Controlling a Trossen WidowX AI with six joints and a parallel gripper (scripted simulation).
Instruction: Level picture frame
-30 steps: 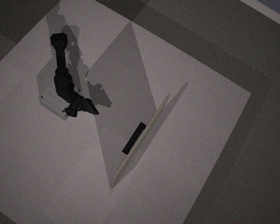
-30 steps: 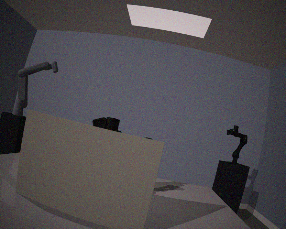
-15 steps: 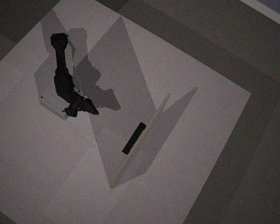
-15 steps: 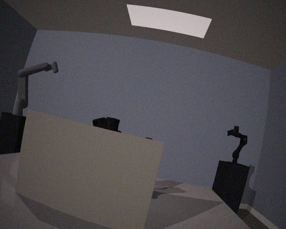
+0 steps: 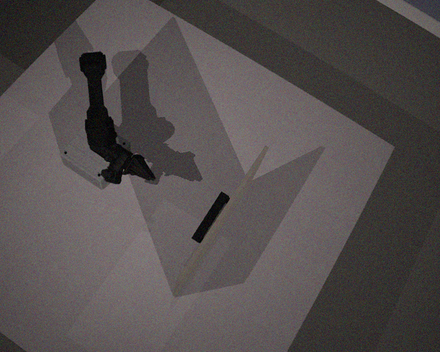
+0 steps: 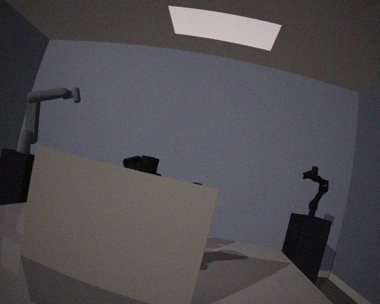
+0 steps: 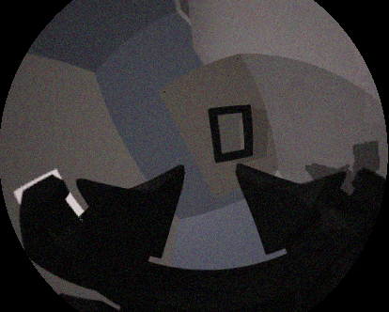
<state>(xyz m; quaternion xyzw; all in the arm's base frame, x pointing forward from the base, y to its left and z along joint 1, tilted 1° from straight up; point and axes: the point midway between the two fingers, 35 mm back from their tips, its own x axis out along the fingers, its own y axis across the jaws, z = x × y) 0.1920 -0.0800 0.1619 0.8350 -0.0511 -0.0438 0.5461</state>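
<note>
My gripper tip is 210 mm short of the picture frame and 90 mm above it. The rest, counted from my gripper tip: beige wall panel 220 mm ahead, 90 mm below.
</note>
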